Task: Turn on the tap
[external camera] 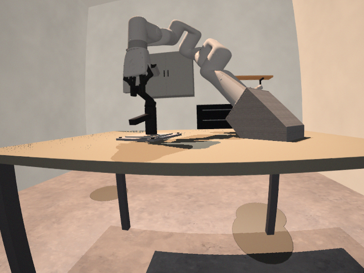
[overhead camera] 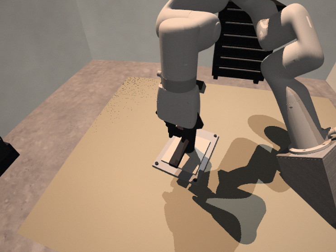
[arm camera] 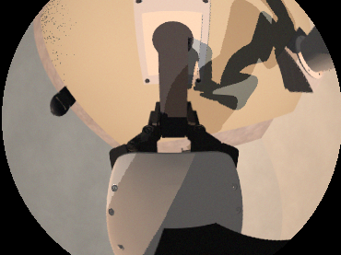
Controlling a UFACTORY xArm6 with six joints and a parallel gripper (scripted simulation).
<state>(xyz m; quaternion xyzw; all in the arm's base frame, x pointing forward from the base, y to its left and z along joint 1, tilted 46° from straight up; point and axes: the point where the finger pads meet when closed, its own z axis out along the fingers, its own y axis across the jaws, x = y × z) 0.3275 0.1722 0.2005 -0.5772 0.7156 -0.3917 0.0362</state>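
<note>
Right now the tap lever is 20 mm behind my hand, 60 mm to the right of it and 30 mm below it.
</note>
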